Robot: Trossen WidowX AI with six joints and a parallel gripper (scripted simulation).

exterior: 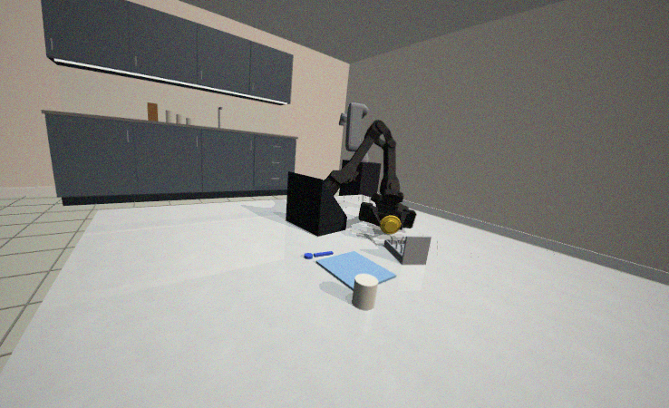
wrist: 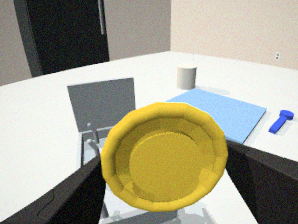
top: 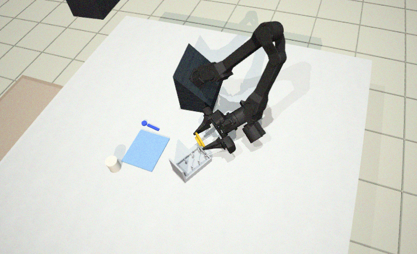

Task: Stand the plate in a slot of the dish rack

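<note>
Right now the grey dish rack is 6 cm ahead of my gripper tip, 1 cm to the right of it and 4 cm below it. The rest, counted from my gripper tip: yellow plate: 1 cm behind, 1 cm to the left; light blue mat: 5 cm ahead, 20 cm to the right, 6 cm below; blue spoon: 6 cm behind, 24 cm to the right, 6 cm below.
</note>
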